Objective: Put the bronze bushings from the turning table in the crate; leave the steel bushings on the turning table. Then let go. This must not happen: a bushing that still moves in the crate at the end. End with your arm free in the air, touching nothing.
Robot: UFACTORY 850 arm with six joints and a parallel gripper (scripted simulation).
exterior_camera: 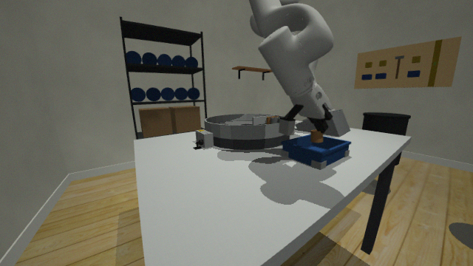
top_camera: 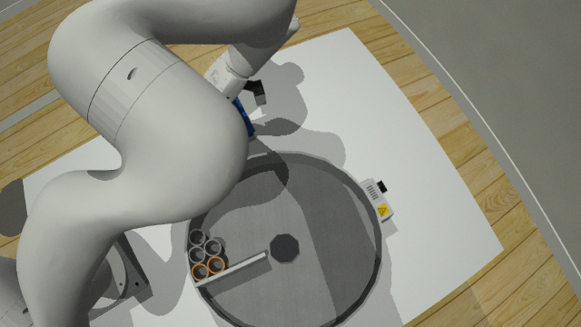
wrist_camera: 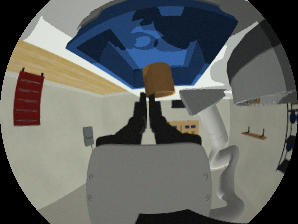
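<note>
My hand is 1 cm past the blue crate, 1 cm to the left of it and 8 cm above it. The rest, counted from my hand: grey turning table (1 cm ahead, 38 cm to the right, 6 cm below).
</note>
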